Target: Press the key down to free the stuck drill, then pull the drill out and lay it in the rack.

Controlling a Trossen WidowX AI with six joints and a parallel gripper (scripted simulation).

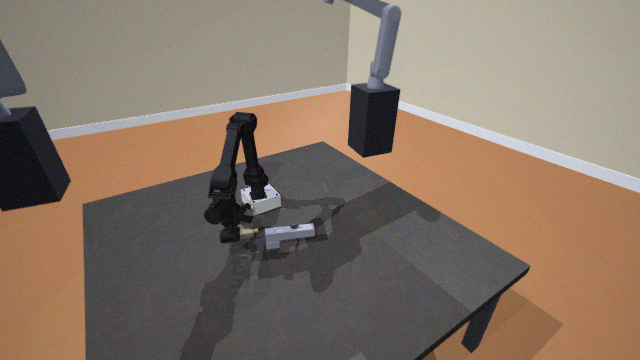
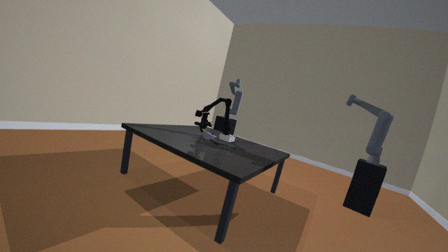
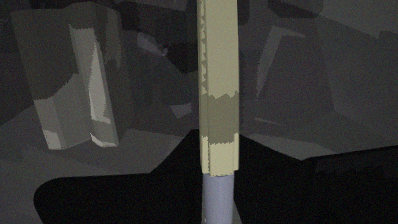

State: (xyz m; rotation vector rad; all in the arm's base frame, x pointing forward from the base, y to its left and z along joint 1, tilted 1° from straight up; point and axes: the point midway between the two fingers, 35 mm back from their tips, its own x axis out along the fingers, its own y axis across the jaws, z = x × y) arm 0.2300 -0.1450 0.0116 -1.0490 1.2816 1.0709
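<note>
My gripper tip is 6 cm past the rack, 5 cm to the right of it and 2 cm above it. Round my gripper tip: small key 5 cm ahead, 22 cm to the left, 1 cm above; then drill 1 cm ahead, 4 cm to the left, 3 cm above; then grey housing block 5 cm ahead, 19 cm to the left.
</note>
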